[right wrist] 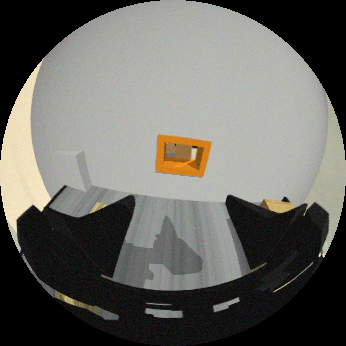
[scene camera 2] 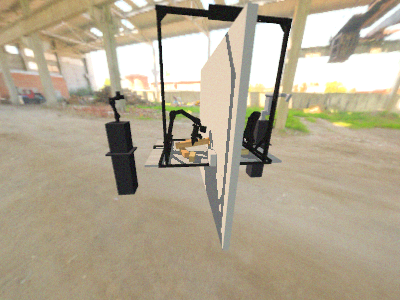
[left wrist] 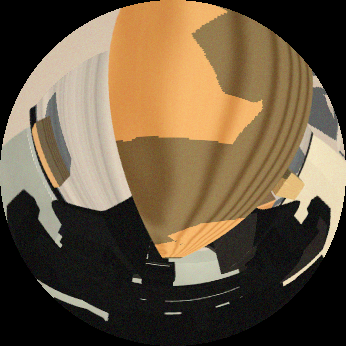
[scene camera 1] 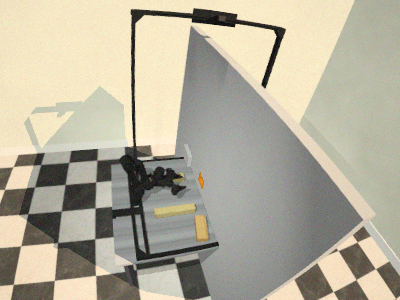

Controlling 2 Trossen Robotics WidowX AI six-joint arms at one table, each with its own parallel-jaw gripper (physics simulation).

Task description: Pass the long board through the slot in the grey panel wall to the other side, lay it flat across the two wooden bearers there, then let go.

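Frame: origin at the left arm's base, x ahead, y left, z up, level; centimetres.
Seen in the pictures: left gripper, between the fingertips: (scene camera 2: 192,145); right gripper, between the fingertips: (right wrist: 181,200) (scene camera 1: 184,181); right arm's base, origin of its link: (scene camera 2: 249,146) (scene camera 1: 135,201).
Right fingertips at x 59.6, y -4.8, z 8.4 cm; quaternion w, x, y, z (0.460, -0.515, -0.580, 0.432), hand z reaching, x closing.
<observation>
A point is followed by its place in that frame.
The long orange-tan board (scene camera 2: 194,143) @[x 28.4, y -5.4, z 6.6 cm] (left wrist: 165,75) is held above the table by my left gripper (scene camera 2: 195,141) @[x 26.4, y -3.5, z 4.3 cm], shut on it. In the right wrist view the board's end (right wrist: 177,150) @[x 43.5, y -5.2, z 7.7 cm] shows through the orange-framed slot (right wrist: 160,155) @[x 48.5, y -8.2, z 8.0 cm] (scene camera 1: 201,180) @[x 47.1, y -6.3, z 6.0 cm]; how far it is in, I cannot tell. The grey panel wall (scene camera 1: 270,165) @[x 48.2, y 43.7, z 72.0 cm] (scene camera 2: 215,85) @[x 43.2, y -23.7, z 60.6 cm] (right wrist: 100,100) @[x 48.3, y -21.0, z 18.5 cm] stands upright between the arms. My right gripper (scene camera 1: 183,183) @[x 59.6, y -4.9, z 8.4 cm] (right wrist: 181,200) @[x 59.6, y -4.9, z 8.4 cm] is open and empty, facing the slot from the other side. One pale wooden bearer (scene camera 1: 175,210) @[x 68.6, y 11.9, z 2.5 cm] lies beside it; the other bearer (scene camera 1: 178,177) is partly hidden by the gripper.
A tan block (scene camera 1: 201,228) @[x 56.0, y 26.5, z 1.9 cm] (right wrist: 277,205) @[x 54.3, y 22.4, z 1.9 cm] lies near the wall on the right arm's side. A pale upright block (scene camera 1: 188,155) @[x 50.6, y -29.5, z 7.6 cm] (scene camera 2: 212,157) @[x 39.9, y -41.5, z 5.4 cm] stands at the wall's foot. Small wooden blocks (scene camera 2: 192,156) @[x 24.4, y -31.9, z 2.9 cm] lie below the board. A black frame (scene camera 1: 133,90) @[x 88.6, y -34.2, z 58.5 cm] (scene camera 2: 161,85) @[x 2.4, y -38.0, z 58.2 cm] rises around the table.
</observation>
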